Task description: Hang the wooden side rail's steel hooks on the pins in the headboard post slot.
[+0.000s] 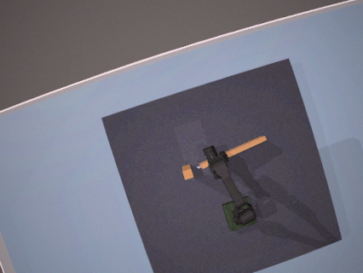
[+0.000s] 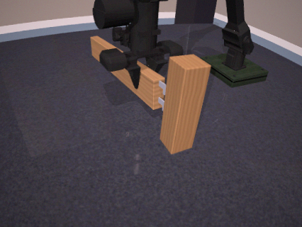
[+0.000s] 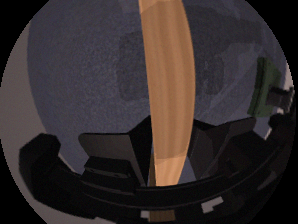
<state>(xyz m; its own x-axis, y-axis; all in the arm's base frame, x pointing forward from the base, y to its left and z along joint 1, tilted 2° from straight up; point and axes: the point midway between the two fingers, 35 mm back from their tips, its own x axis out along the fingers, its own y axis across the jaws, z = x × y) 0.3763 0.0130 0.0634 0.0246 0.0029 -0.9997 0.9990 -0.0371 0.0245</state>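
The headboard post is 1 cm ahead of my gripper tip, 16 cm to the left of it and 4 cm above it.
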